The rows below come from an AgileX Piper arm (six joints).
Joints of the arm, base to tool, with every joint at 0 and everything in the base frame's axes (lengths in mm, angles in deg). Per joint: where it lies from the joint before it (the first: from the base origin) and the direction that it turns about. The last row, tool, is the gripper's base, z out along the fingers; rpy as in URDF.
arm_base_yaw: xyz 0 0 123 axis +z
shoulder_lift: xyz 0 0 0 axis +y
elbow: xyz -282.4 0 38.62 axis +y
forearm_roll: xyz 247.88 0 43.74 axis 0.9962 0 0.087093
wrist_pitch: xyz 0 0 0 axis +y
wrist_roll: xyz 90.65 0 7.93 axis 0.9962 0 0.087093
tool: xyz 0 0 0 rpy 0 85.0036 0
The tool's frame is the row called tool.
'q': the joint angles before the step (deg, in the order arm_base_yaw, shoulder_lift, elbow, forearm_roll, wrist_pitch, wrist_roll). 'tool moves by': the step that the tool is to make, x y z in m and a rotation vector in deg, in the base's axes. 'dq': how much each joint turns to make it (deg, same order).
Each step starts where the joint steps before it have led.
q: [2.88, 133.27, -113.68, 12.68, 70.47, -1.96]
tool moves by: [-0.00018, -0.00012, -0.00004, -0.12, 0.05, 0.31]
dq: [0.00, 0.00, 0.00, -0.10, 0.11, -0.26]
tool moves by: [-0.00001, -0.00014, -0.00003, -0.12, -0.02, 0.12]
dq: [0.00, 0.00, 0.00, -0.12, 0.01, -0.09]
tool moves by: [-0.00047, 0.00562, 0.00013, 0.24, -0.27, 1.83]
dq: [0.61, 0.00, 0.00, 0.36, 0.00, -1.34]
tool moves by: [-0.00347, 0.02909, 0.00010, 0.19, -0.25, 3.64]
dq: [3.48, 0.00, 0.00, 0.21, -0.21, -0.27]
